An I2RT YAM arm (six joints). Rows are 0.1 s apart.
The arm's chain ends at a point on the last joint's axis. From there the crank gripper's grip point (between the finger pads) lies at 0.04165 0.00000 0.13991 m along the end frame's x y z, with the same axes.
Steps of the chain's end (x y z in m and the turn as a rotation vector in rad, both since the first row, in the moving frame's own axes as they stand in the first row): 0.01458 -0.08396 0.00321 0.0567 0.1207 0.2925; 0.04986 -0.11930 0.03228 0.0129 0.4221 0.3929; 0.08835 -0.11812 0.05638 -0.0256 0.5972 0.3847; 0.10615 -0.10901 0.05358 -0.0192 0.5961 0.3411; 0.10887 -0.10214 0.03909 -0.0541 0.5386 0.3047
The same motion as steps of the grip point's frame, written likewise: 0.03026 -0.07719 -0.00262 0.0567 0.1207 0.2925; 0.09930 -0.09414 0.00363 0.0129 0.4221 0.3929; 0.15431 -0.08502 0.00939 -0.0256 0.5972 0.3847; 0.17326 -0.07997 0.00661 -0.0192 0.5961 0.3411; 0.17063 -0.07263 -0.00211 -0.0541 0.5386 0.3047
